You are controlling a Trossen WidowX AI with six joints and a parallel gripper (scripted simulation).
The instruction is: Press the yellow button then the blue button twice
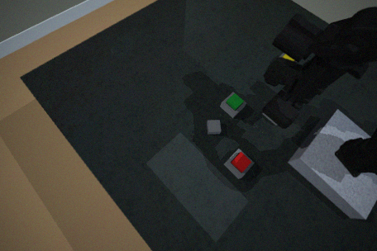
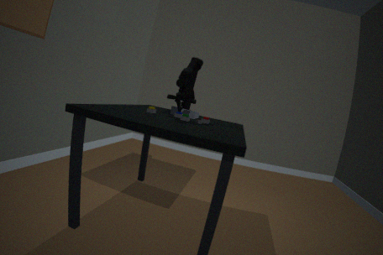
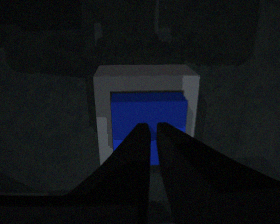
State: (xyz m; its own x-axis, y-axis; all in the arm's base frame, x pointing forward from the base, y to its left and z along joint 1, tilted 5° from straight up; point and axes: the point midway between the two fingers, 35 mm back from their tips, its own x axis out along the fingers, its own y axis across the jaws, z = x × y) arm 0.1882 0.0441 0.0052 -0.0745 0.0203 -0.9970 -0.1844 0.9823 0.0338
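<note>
Right now the green button is 8 cm ahead of my gripper tip and 9 cm to the left of it. Round my gripper tip: blue button: 1 cm below; small grey block: 6 cm ahead, 17 cm to the left, 3 cm below; yellow button: 10 cm ahead, 15 cm to the right, 1 cm below.
</note>
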